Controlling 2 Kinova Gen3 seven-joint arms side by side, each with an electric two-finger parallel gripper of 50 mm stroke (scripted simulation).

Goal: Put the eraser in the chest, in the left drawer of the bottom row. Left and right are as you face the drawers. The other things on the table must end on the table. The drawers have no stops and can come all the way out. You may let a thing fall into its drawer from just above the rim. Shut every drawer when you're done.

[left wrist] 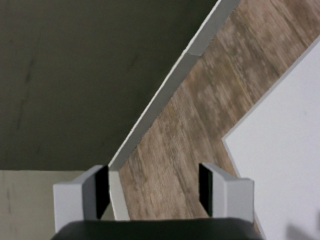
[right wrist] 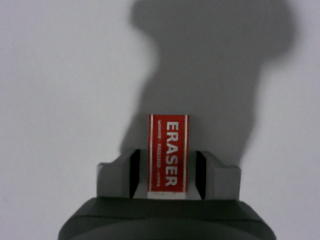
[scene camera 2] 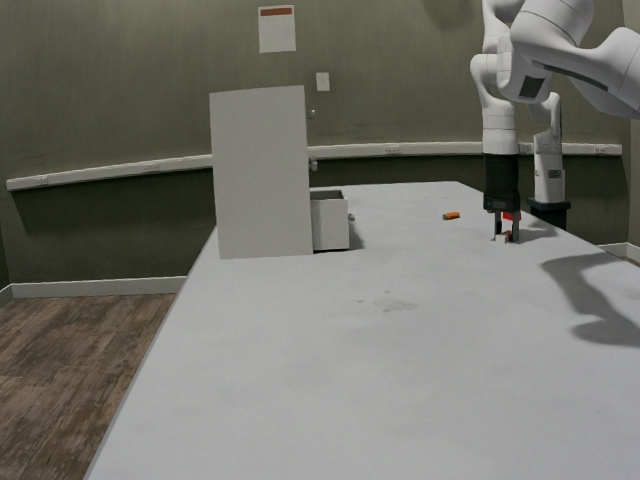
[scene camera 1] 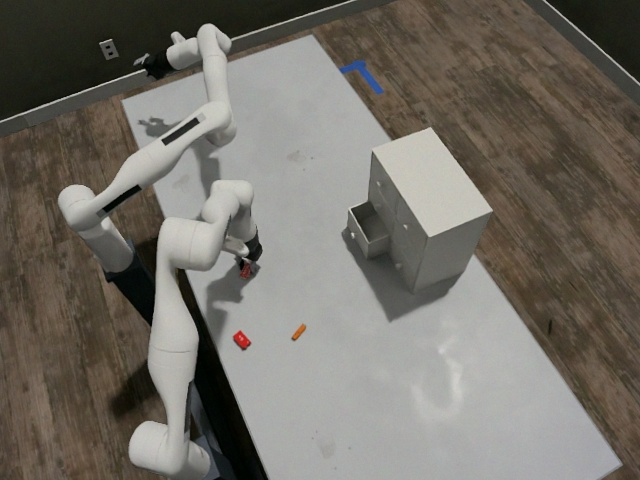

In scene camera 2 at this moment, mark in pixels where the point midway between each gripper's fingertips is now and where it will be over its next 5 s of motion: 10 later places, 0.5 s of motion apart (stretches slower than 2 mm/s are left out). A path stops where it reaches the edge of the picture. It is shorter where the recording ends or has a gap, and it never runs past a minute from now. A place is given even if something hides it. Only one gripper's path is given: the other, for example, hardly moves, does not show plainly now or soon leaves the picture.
My right gripper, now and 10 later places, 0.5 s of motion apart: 506, 239; 506, 224; 506, 192; 498, 190; 456, 190; 413, 189; 395, 188; 394, 182; 393, 170; 393, 170; 392, 170
